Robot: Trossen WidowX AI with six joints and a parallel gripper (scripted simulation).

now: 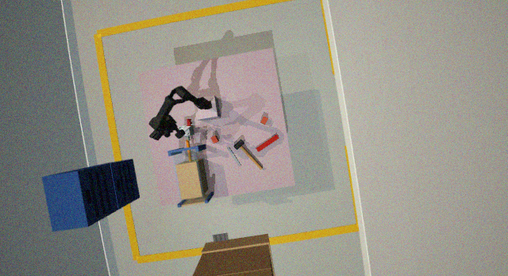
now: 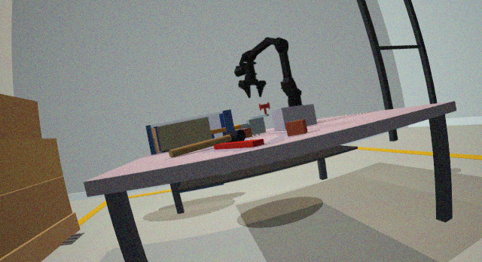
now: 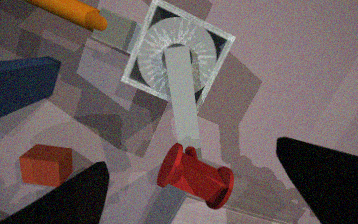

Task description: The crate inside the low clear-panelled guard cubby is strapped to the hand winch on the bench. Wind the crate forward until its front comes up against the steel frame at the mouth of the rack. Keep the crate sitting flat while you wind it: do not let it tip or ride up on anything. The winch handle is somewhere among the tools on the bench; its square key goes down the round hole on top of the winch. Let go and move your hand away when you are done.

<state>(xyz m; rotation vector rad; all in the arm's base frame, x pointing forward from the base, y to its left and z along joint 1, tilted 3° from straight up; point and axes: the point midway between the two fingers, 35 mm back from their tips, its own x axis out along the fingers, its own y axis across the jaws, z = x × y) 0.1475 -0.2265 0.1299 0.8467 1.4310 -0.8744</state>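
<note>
My gripper tip is now 8 cm above the red knob, 5 cm to the right of it and 3 cm past it. Round my gripper tip: grey winch (18 cm below, 5 cm to the right); blue steel frame (18 cm ahead, 11 cm below, 5 cm to the right); winch handle (11 cm below, 2 cm to the left, 1 cm behind).
</note>
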